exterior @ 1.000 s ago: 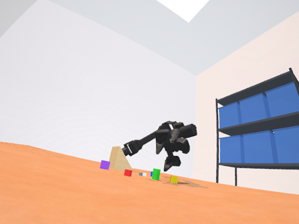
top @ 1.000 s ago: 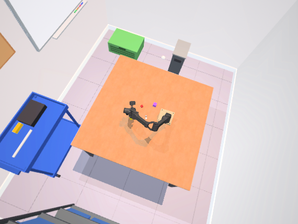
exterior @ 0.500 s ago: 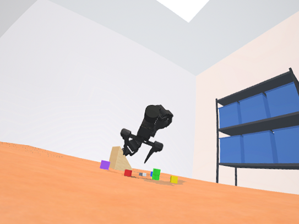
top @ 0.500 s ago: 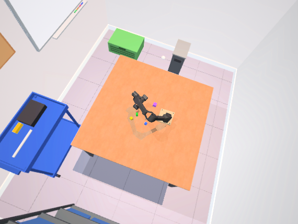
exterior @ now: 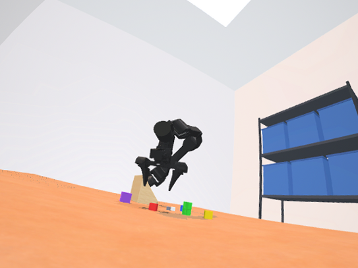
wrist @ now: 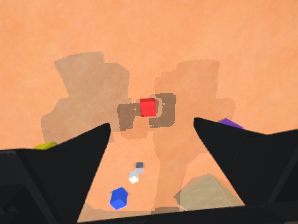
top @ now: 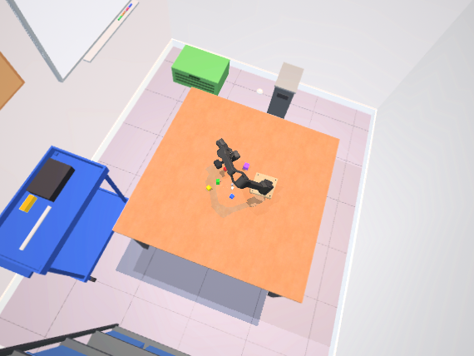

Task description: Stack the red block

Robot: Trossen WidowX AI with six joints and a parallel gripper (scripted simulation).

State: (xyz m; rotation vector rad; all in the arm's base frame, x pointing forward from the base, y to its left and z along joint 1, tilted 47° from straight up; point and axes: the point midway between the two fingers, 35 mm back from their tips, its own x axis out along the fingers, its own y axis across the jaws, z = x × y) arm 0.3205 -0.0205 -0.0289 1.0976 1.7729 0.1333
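Right now my gripper tip is 6 cm above the red block. Also, from my gripper tip: small white block (10 cm behind, 12 cm to the left, 7 cm below); then purple block (14 cm behind, 7 cm to the right, 5 cm below); then yellow block (5 cm ahead, 19 cm to the left, 6 cm below).
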